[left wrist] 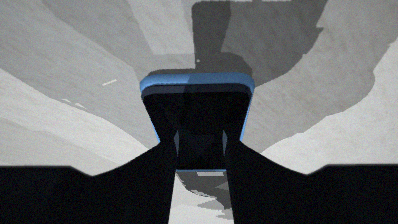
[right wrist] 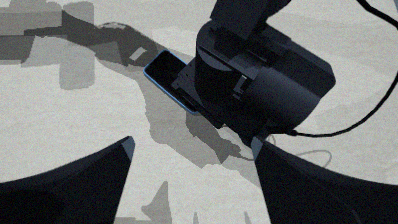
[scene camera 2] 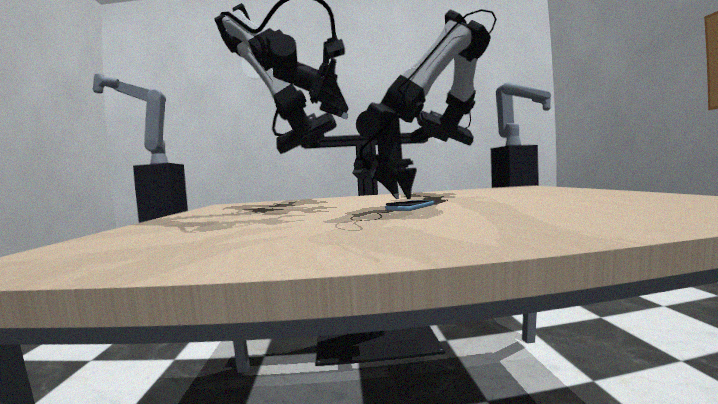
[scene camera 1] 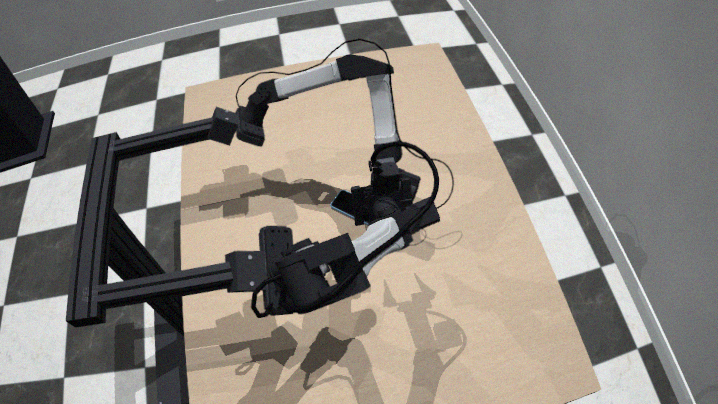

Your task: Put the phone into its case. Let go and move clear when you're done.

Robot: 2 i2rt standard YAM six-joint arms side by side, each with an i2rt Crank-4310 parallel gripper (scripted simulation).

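Observation:
There's a black phone [left wrist: 200, 112] here, and a blue phone case [left wrist: 223, 77] as well. You'd also find the black phone [right wrist: 164, 69] from the right wrist. As for the grippers, the left gripper [scene camera 2: 403, 199] is visible, and the left wrist view has that gripper [left wrist: 200, 133] too. The right gripper [scene camera 2: 347, 114] is there as well, with the right gripper [right wrist: 193, 139] showing from its own wrist and the same gripper [scene camera 1: 377, 202] visible from the scene camera.

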